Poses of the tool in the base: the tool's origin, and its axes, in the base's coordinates. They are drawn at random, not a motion.
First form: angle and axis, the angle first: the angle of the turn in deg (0 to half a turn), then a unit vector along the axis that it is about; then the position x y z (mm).
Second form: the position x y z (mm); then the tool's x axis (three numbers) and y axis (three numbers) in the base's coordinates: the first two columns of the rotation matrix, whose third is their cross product. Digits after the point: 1 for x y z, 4 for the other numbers.
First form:
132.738 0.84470 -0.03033 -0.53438 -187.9 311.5 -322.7
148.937 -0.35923 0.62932 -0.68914 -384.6 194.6 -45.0
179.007 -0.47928 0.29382 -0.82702 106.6 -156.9 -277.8
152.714 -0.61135 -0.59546 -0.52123 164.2 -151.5 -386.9
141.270 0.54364 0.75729 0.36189 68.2 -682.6 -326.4
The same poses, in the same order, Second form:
-187.9 311.5 -322.7 0.5191 -0.4355 -0.7354 0.3495 -0.6771 0.6476
-384.6 194.6 -45.0 -0.6170 -0.7753 0.1349 -0.0641 -0.1213 -0.9905
106.6 -156.9 -277.8 -0.5405 -0.2960 0.7876 -0.2673 -0.8272 -0.4943
164.2 -151.5 -386.9 -0.1828 0.4486 0.8748 0.9265 -0.2190 0.3059
68.2 -682.6 -326.4 -0.2540 0.9593 -0.1236 0.5064 0.2408 0.8280

